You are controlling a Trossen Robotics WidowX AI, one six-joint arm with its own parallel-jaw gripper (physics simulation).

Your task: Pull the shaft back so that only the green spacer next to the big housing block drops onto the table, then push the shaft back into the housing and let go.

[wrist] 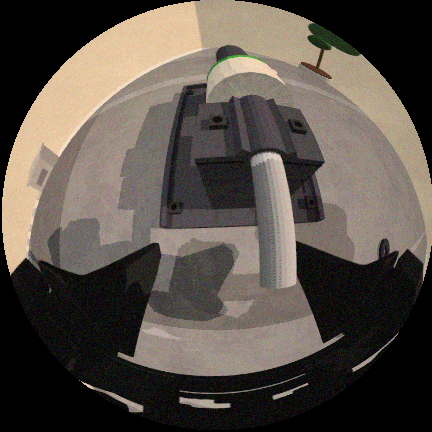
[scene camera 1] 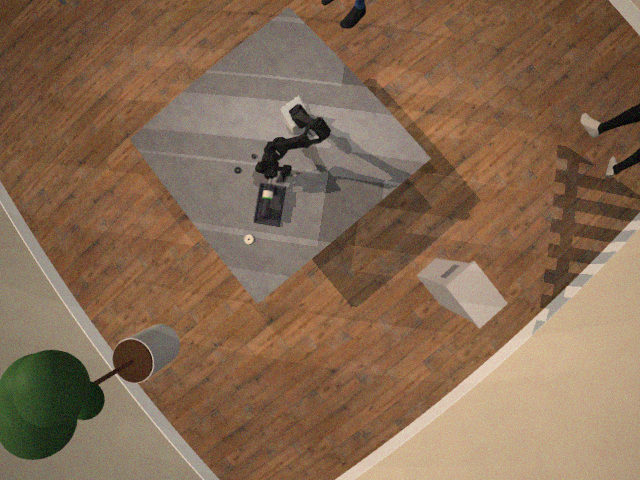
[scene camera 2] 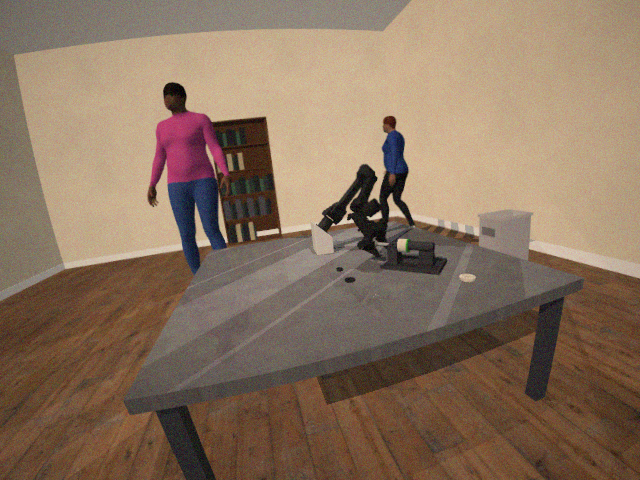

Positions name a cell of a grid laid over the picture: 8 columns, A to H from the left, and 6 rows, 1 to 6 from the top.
Labels:
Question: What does the gripper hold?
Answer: Nothing.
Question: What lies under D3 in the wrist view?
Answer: A dark housing fixture.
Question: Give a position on a grey shaft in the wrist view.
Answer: F4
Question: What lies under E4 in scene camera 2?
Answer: The gripper.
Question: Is the gripper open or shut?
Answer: Open.

